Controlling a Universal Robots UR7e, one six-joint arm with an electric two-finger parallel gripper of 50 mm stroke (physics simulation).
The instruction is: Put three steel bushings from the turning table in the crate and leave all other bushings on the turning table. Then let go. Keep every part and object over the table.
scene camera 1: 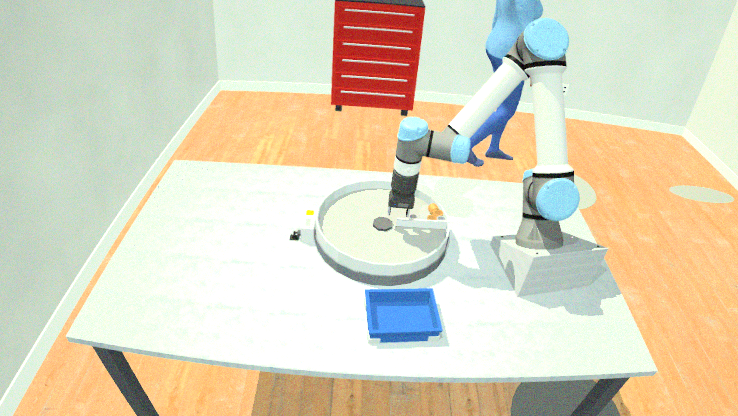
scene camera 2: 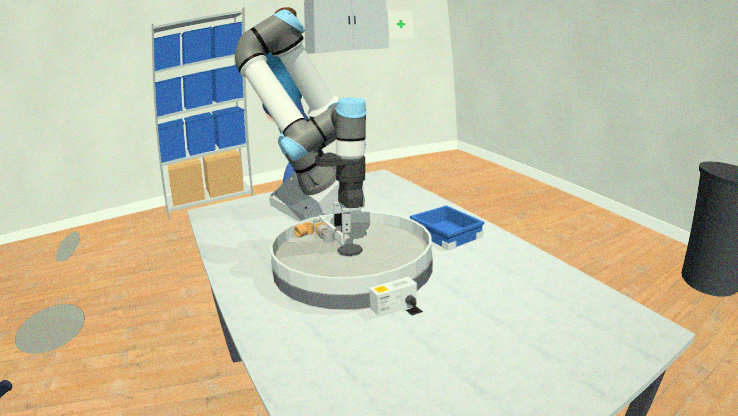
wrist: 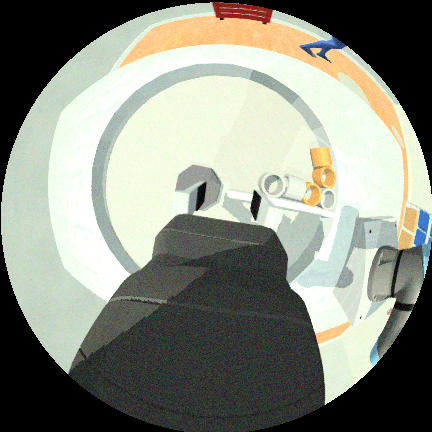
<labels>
gripper: scene camera 1 398, 214; scene camera 2; wrist
same spot on gripper: (wrist: 265, 213) = (scene camera 2: 336, 203)
same spot on blue crate: (scene camera 2: 449, 228) = (scene camera 1: 409, 327)
</labels>
